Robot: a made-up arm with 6 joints. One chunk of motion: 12 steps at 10 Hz.
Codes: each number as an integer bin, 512 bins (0 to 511) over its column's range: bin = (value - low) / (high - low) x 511, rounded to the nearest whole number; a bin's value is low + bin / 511 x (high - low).
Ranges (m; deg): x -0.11..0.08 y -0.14..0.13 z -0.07..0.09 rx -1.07..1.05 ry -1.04..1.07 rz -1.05..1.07
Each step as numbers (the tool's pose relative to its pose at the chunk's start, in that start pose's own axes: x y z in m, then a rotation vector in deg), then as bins.
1 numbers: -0.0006 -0.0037 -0.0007 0.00 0.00 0.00
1 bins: 294 258 221 258 252 253
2 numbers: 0.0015 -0.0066 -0.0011 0.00 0.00 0.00
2 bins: 300 252 220 258 252 253
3 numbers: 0.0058 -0.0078 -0.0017 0.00 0.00 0.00
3 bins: 311 250 218 258 252 253
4 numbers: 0.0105 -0.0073 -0.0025 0.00 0.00 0.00
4 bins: 324 251 216 258 252 253
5 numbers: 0.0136 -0.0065 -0.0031 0.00 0.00 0.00
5 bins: 332 253 214 258 252 253
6 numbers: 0.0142 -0.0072 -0.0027 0.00 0.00 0.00
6 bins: 334 251 215 258 252 253
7 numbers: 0.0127 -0.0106 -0.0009 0.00 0.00 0.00
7 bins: 330 245 221 258 252 253
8 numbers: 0.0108 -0.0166 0.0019 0.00 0.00 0.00
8 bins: 325 234 230 258 252 253
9 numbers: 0.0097 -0.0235 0.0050 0.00 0.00 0.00
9 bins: 322 220 240 258 252 253
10 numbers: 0.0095 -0.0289 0.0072 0.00 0.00 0.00
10 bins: 321 210 247 258 252 253
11 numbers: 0.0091 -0.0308 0.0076 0.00 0.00 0.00
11 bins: 320 207 248 258 252 253
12 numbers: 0.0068 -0.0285 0.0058 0.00 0.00 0.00
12 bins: 314 211 242 258 252 253
